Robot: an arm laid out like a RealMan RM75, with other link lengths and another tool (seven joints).
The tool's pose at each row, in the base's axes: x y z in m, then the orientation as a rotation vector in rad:
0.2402 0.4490 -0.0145 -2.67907 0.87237 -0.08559
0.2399 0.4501 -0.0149 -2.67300 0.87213 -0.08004
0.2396 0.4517 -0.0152 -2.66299 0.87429 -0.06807
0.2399 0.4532 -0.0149 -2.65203 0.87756 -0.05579
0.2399 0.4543 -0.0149 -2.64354 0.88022 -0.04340
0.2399 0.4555 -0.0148 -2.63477 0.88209 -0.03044
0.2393 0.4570 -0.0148 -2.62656 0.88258 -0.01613
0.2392 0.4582 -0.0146 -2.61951 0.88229 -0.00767
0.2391 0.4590 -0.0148 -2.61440 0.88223 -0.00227
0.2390 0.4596 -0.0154 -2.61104 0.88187 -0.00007
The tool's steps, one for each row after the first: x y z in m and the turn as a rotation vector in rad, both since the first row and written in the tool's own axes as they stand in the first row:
-0.0009 -0.0005 0.0006 0.00457 -0.00520 0.00193
-0.0020 -0.0015 0.0013 0.01079 -0.01516 0.00711
-0.0027 -0.0029 0.0015 0.01745 -0.02536 0.01330
-0.0033 -0.0037 0.0018 0.02194 -0.03517 0.01853
-0.0040 -0.0047 0.0021 0.02673 -0.04560 0.02339
-0.0054 -0.0055 0.0024 0.03105 -0.05709 0.02739
-0.0062 -0.0064 0.0025 0.03574 -0.06456 0.02992
-0.0067 -0.0069 0.0029 0.03923 -0.06946 0.03178
-0.0071 -0.0071 0.0037 0.04190 -0.07185 0.03264

